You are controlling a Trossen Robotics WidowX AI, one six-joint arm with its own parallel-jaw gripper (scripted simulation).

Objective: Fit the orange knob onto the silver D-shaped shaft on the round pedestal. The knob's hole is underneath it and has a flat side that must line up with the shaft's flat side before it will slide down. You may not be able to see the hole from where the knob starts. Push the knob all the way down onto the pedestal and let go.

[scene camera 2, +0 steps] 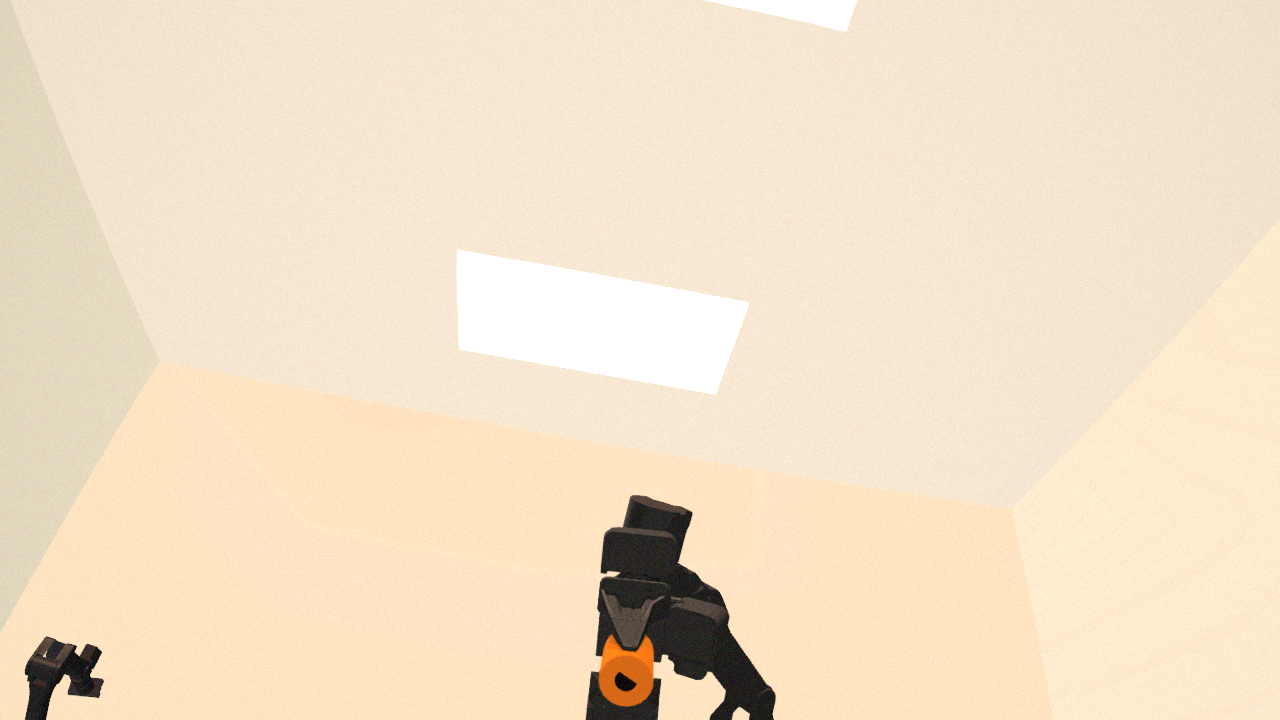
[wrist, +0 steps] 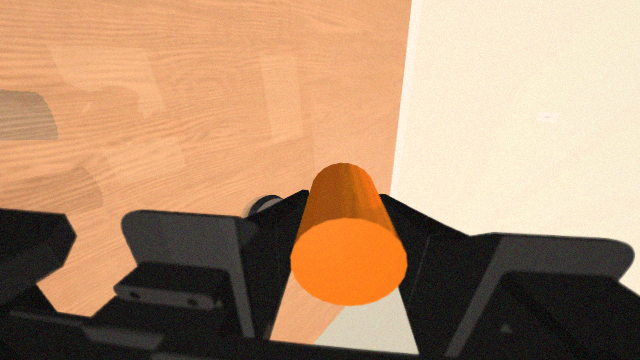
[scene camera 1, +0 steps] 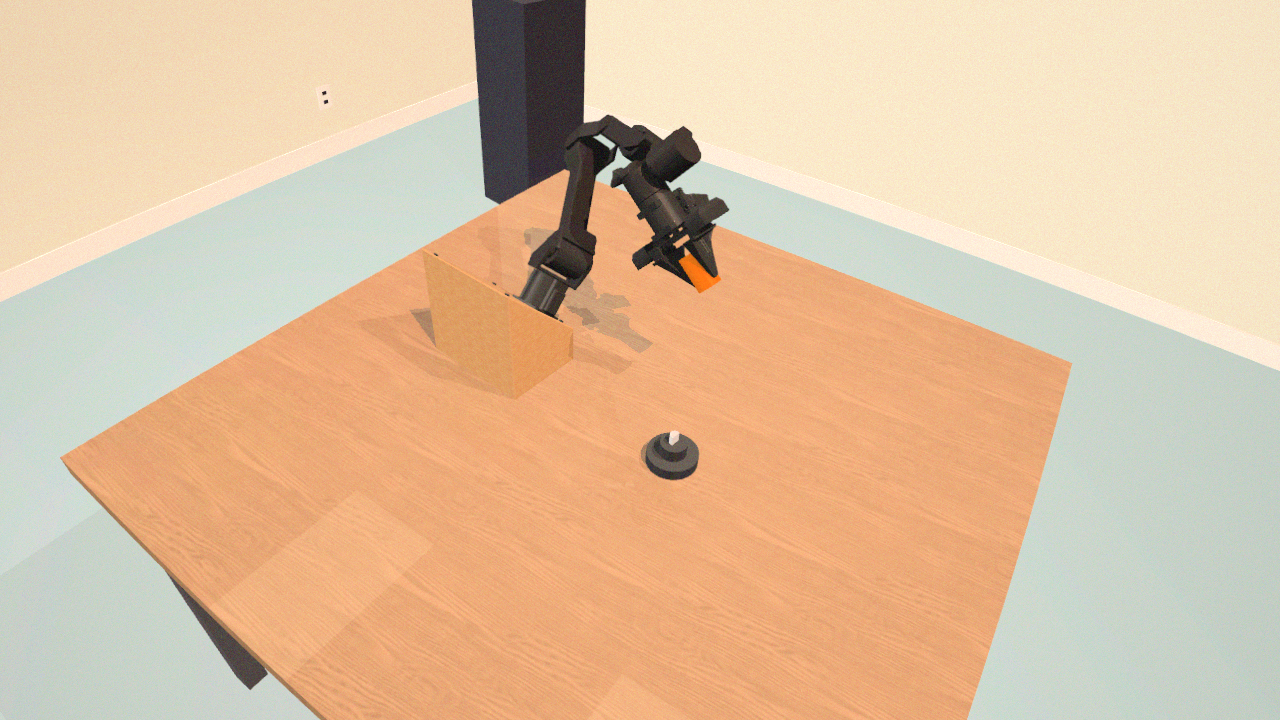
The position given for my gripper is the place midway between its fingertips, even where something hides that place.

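There's a round dark pedestal (scene camera 1: 672,456) here, and an orange knob (scene camera 1: 702,280), which you'd also find in the wrist view at the knob (wrist: 347,252). That knob is being carried by my gripper (scene camera 2: 626,676), and scene camera 1 has my gripper (scene camera 1: 707,281) too, as does the wrist view, with the gripper (wrist: 342,199).
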